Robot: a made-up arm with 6 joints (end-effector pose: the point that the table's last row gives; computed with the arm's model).
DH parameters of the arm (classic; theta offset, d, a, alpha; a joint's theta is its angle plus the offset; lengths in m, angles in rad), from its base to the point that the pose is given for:
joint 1: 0 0.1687 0 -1.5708
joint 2: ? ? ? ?
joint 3: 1.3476 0 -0.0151 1.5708
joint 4: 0 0.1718 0 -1.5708
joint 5: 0 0 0.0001 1.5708
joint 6: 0 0.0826 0 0
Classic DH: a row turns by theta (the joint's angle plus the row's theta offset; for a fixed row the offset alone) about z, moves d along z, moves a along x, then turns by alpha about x.
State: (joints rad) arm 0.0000 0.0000 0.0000 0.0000 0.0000 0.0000
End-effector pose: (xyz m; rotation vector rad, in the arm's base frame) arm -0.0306 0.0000 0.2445 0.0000 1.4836 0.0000
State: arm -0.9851 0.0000 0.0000 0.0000 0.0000 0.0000
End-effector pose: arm -0.0169 0.0255 0.2445 0.7259 1.3526 -0.7921
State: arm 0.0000 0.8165 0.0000 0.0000 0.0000 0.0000
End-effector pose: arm 0.0343 0.0000 0.2429 0.0000 2.3001 0.0000
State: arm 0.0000 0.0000 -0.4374 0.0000 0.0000 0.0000
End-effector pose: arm -0.0701 0.0000 0.3478 0.0000 1.0462 0.0000
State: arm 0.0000 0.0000 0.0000 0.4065 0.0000 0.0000
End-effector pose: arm -0.0306 0.0000 0.2445 0.3012 1.4615 0.3287
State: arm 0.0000 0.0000 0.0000 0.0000 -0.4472 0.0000
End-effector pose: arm -0.0418 0.0000 0.2794 0.0000 1.0364 0.0000
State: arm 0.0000 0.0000 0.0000 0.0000 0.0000 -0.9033
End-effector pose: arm -0.0306 0.0000 0.2445 -0.6664 1.3737 -0.7272
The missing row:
joint 2: 0.136 0 -0.2854 0
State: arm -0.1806 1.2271 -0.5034 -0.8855 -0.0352 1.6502
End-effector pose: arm 0.1536 -0.0258 0.3104 0.9914 1.9725 0.3585
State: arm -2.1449 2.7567 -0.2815 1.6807 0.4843 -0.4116
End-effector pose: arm -0.0283 -0.1142 0.0574 -2.4155 0.5934 -0.9644
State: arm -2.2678 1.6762 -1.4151 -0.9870 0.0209 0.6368
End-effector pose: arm -0.2074 -0.2453 0.4157 1.8099 1.2507 -1.7684
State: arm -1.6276 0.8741 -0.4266 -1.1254 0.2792 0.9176
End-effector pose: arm -0.0254 -0.0838 0.3268 1.6701 1.6419 -1.2958
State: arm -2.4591 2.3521 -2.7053 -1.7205 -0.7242 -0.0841
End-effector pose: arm -0.3035 -0.3163 0.4481 0.2858 -1.6684 2.0310
